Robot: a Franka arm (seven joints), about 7 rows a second.
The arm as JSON. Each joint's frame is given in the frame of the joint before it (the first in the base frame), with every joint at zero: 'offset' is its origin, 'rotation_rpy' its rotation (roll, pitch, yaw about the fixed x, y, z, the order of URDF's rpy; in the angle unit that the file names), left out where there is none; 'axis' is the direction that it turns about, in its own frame. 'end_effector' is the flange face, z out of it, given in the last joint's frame.
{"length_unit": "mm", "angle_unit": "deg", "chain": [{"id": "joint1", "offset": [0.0, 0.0, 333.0], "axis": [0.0, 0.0, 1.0]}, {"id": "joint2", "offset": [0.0, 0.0, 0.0], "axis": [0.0, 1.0, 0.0]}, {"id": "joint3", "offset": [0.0, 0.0, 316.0], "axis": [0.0, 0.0, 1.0]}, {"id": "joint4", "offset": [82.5, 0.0, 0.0], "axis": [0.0, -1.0, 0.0]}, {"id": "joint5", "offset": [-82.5, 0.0, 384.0], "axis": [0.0, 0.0, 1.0]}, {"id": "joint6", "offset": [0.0, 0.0, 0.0], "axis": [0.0, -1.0, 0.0]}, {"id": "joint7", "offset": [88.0, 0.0, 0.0], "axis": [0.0, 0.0, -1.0]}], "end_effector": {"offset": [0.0, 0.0, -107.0], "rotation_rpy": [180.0, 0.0, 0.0]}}
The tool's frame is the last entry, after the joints.
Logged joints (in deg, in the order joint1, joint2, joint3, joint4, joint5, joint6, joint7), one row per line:
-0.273, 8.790, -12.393, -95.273, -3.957, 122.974, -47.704
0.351, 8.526, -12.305, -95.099, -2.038, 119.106, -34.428
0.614, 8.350, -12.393, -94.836, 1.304, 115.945, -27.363
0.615, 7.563, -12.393, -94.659, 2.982, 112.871, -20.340
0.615, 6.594, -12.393, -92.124, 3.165, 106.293, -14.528
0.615, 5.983, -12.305, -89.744, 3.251, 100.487, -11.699
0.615, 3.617, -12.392, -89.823, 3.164, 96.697, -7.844
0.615, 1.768, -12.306, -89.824, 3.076, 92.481, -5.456
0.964, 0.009, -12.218, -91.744, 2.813, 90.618, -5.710
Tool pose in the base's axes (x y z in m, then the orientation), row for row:
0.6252, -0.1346, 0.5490, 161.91, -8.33, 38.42
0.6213, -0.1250, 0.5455, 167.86, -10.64, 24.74
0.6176, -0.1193, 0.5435, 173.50, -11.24, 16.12
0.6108, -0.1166, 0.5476, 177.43, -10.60, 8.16
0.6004, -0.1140, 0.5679, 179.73, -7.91, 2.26
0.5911, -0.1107, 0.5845, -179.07, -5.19, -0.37
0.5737, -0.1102, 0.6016, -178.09, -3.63, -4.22
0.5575, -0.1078, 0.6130, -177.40, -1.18, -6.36
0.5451, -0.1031, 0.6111, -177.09, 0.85, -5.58
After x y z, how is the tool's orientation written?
As angles about the fixed x, y, z axes (roll, pitch, yaw), in degrees.
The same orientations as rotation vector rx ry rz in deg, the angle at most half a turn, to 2 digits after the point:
155.96, 52.32, 19.93
165.79, 34.64, 19.26
172.62, 23.46, 18.36
176.99, 12.25, 16.70
179.42, 3.51, 12.41
-178.90, 0.51, -8.11
-178.02, 6.46, -5.75
-177.19, 9.80, -2.05
-176.84, 8.65, 1.09

